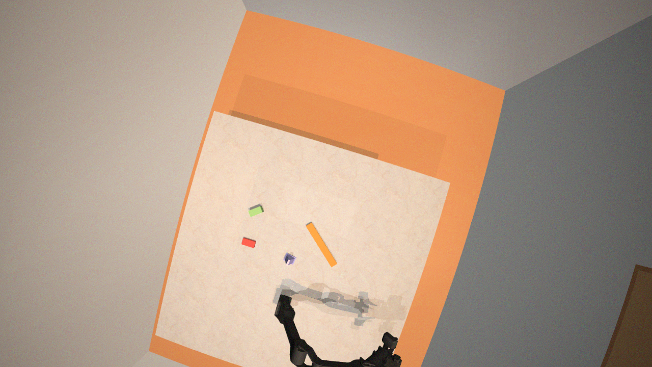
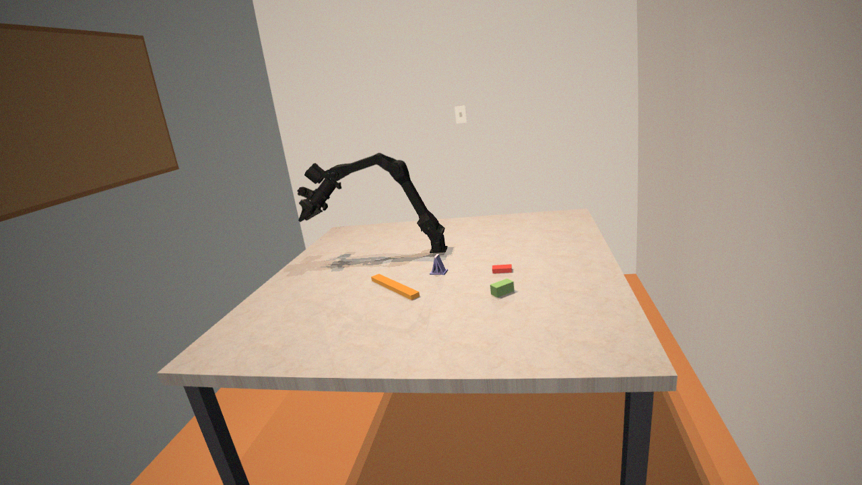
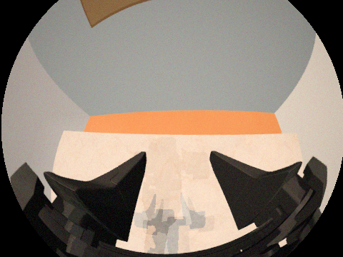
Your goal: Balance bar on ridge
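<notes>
Now: the long orange bar 45 cm to the left of my gripper tip, 31 cm ahead of it and 17 cm below it. The rest, counted from my gripper tip: green block: 82 cm to the left, 38 cm ahead, 16 cm below; red block: 81 cm to the left, 21 cm ahead, 17 cm below.
</notes>
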